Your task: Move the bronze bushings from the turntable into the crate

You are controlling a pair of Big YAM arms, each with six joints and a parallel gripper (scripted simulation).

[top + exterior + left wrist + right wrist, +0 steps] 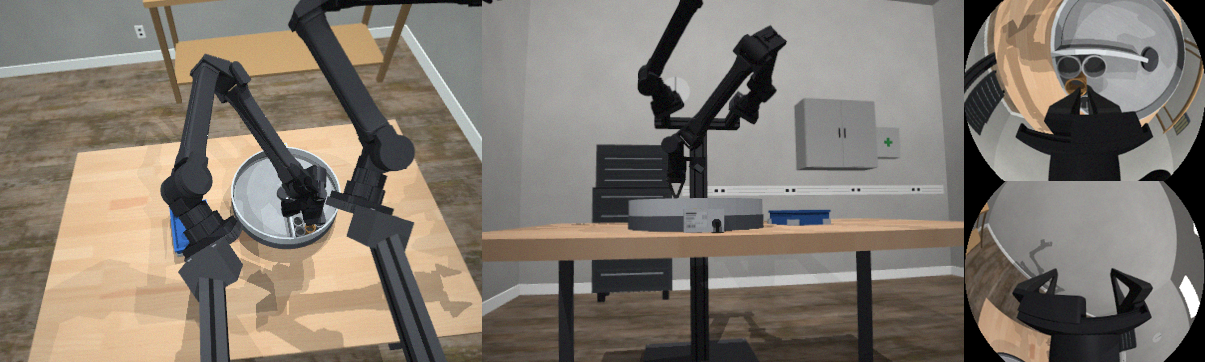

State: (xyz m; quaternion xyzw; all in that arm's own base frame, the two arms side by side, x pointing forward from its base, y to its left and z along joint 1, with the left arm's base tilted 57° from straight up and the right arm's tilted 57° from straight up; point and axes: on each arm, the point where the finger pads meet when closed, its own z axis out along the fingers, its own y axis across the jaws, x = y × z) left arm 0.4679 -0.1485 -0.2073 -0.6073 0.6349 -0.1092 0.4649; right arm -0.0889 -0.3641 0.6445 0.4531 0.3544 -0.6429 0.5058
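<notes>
Right now my left hand is 42 cm to the right of the blue crate, 12 cm short of it and 8 cm above it.
</notes>
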